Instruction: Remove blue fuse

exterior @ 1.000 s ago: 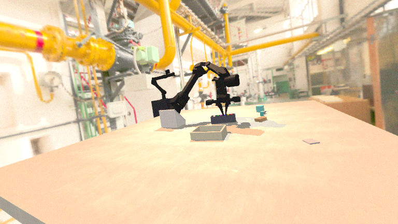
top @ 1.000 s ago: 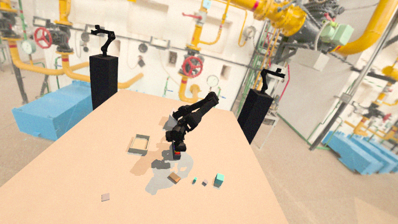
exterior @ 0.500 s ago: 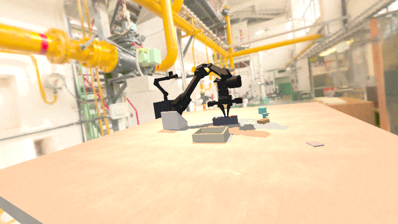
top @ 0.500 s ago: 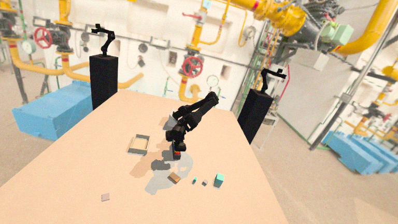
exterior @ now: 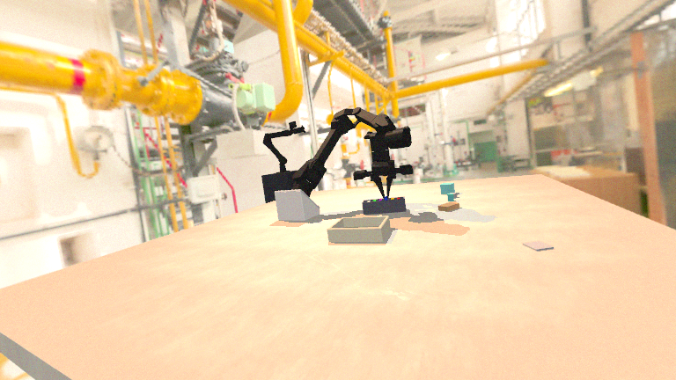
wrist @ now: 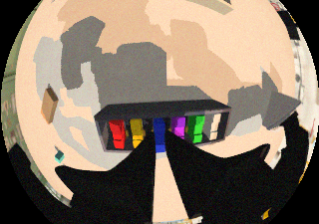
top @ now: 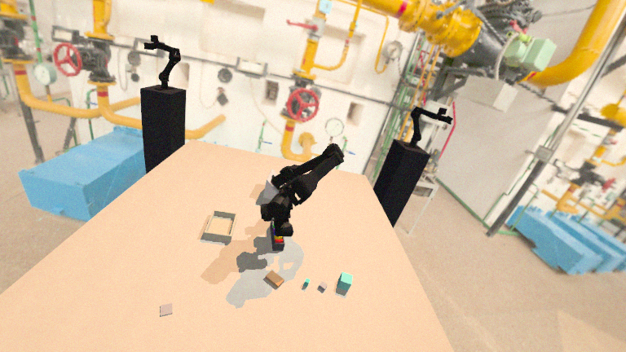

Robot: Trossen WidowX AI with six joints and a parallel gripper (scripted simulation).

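The grey tray lies 1 cm behind my gripper tip, 22 cm to the right of it and 4 cm below it.
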